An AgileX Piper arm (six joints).
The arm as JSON. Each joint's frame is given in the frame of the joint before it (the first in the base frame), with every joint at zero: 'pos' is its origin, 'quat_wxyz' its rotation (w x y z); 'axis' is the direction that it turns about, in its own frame. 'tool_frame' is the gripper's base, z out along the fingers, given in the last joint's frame.
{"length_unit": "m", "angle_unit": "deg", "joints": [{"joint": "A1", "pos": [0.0, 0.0, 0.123], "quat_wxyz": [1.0, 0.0, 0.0, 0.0], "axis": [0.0, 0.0, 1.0]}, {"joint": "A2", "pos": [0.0, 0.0, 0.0], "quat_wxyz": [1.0, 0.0, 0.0, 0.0], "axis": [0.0, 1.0, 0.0]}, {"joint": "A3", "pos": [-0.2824, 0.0, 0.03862], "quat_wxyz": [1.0, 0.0, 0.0, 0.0], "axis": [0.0, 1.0, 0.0]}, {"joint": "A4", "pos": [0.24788, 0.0, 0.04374], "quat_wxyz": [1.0, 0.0, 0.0, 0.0], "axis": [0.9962, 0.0, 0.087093]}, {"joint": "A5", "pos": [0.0, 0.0, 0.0], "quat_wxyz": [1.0, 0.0, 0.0, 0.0], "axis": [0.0, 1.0, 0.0]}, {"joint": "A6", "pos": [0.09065, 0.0, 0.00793], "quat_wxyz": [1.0, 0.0, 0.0, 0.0], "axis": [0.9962, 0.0, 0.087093]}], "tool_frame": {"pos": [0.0, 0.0, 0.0], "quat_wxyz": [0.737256, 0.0, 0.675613, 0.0]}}
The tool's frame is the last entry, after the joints.
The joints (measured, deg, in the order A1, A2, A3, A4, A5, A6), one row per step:
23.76 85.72 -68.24 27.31 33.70 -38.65
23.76 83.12 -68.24 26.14 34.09 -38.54
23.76 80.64 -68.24 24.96 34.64 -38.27
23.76 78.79 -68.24 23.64 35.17 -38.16
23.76 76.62 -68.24 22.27 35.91 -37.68
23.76 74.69 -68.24 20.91 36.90 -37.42
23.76 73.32 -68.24 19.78 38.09 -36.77
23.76 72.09 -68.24 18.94 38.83 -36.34
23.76 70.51 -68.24 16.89 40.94 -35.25
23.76 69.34 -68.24 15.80 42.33 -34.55
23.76 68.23 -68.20 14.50 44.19 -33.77
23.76 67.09 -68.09 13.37 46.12 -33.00
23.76 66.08 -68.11 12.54 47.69 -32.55
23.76 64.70 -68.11 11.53 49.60 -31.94
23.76 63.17 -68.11 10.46 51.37 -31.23
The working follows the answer.
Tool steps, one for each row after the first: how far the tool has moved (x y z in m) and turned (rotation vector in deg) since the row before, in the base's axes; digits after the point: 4 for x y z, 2 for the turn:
-0.0084 -0.0045 0.0140 -0.05 -2.45 0.33
-0.0087 -0.0045 0.0127 -0.08 -2.13 0.24
-0.0068 -0.0039 0.0089 -0.56 -1.71 0.30
-0.0085 -0.0046 0.0100 -0.34 -1.66 0.11
-0.0081 -0.0043 0.0082 -0.66 -1.33 0.27
-0.0063 -0.0033 0.0050 -0.51 -0.35 0.05
-0.0054 -0.0029 0.0048 -0.28 -0.61 -0.01
-0.0079 -0.0048 0.0042 -1.37 0.10 -0.06
-0.0059 -0.0033 0.0033 -0.63 0.04 -0.09
-0.0060 -0.0035 0.0021 -1.01 0.50 -0.09
-0.0063 -0.0036 0.0017 -0.92 0.66 -0.12
-0.0056 -0.0031 0.0023 -0.71 0.31 -0.03
-0.0074 -0.0041 0.0031 -0.78 0.29 -0.13
-0.0080 -0.0045 0.0036 -0.65 0.05 -0.30

Tool pose at each row, in the base's axes (x y z in m, rotation vector in deg; rounded; the steps above come from the unrounded poses):
0.2938 0.1547 0.3146 -51.54 122.65 21.34
0.2854 0.1502 0.3286 -51.94 120.31 20.17
0.2766 0.1456 0.3413 -52.24 118.30 19.11
0.2698 0.1417 0.3501 -52.87 116.80 17.82
0.2614 0.1372 0.3602 -53.16 115.35 16.69
0.2533 0.1328 0.3683 -53.81 114.23 15.51
0.2470 0.1295 0.3733 -54.17 114.04 14.85
0.2416 0.1266 0.3781 -54.31 113.57 14.26
0.2337 0.1218 0.3823 -55.13 114.09 12.94
0.2279 0.1185 0.3856 -55.44 114.35 12.30
0.2218 0.1150 0.3877 -56.03 115.13 11.52
0.2155 0.1114 0.3893 -56.54 116.04 10.89
0.2099 0.1084 0.3916 -56.98 116.53 10.33
0.2025 0.1043 0.3947 -57.35 117.07 9.63
0.1945 0.0997 0.3983 -57.45 117.43 8.85

